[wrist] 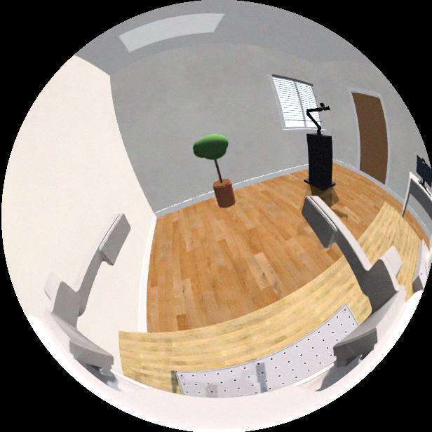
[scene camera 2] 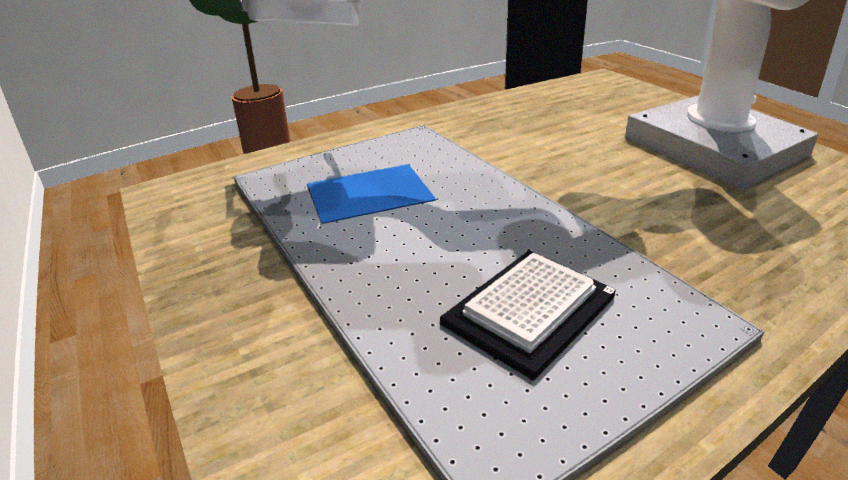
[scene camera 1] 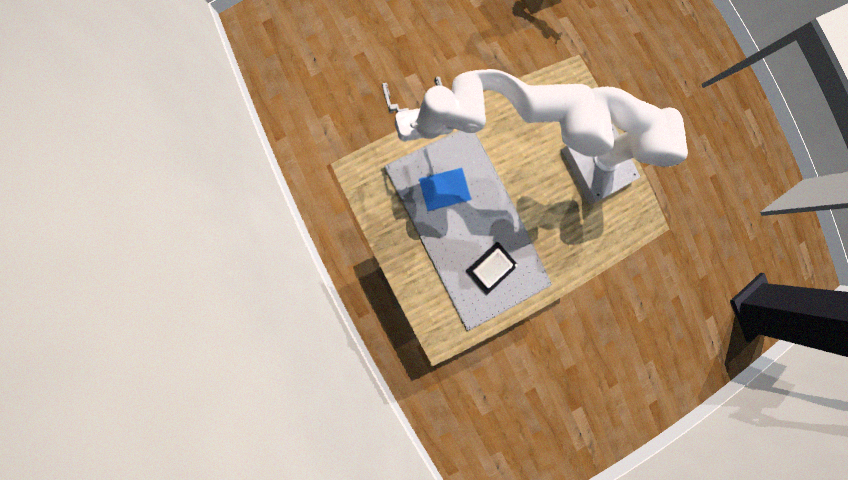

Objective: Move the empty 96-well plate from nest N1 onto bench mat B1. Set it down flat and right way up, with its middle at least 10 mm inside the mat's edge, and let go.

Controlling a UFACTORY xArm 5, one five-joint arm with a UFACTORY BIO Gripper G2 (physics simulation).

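Places are measured from the arm's base along level axes (x left, y back, z up), in metres.
Where they show: hand at its tool point: [scene camera 1: 412, 87]; arm's base at its link origin: [scene camera 2: 720, 119] [scene camera 1: 606, 156].
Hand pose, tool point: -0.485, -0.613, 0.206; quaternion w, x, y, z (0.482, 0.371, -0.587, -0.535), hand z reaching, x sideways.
Each offset is from my tool point to the top centre of the thing, as dx, dy, dz. "pt": to the spot under its first point. Level surfaces: height alone.
The white 96-well plate @[+0.623, -0.026, -0.213] [scene camera 1: 493, 268] [scene camera 2: 529, 300] sits flat, wells up, in the black nest N1 @[pt +0.685, -0.085, -0.227] [scene camera 1: 487, 290] [scene camera 2: 534, 368]. The blue bench mat B1 @[dz -0.237] [scene camera 1: 449, 189] [scene camera 2: 380, 193] lies flat toward the other end of the grey board, with the arm's shadow across part of it. My gripper [scene camera 1: 411, 82] [wrist: 217, 230] is open and empty. It is raised high, with its fingers reaching out past the table's edge beyond the mat, well away from the plate. In scene camera 2 the fingers do not show. The plate and the mat do not show in the wrist view.
The perforated grey board @[dz -0.239] [scene camera 1: 476, 315] [scene camera 2: 505, 416] [wrist: 300, 357] carries the nest and the mat on the wooden table @[dz -0.252] [scene camera 1: 410, 321] [scene camera 2: 214, 368] [wrist: 150, 350]. The arm's base block [scene camera 1: 621, 181] [scene camera 2: 684, 142] stands on the table to the side of the board. A potted plant [scene camera 2: 261, 121] [wrist: 224, 194] stands on the floor beyond.
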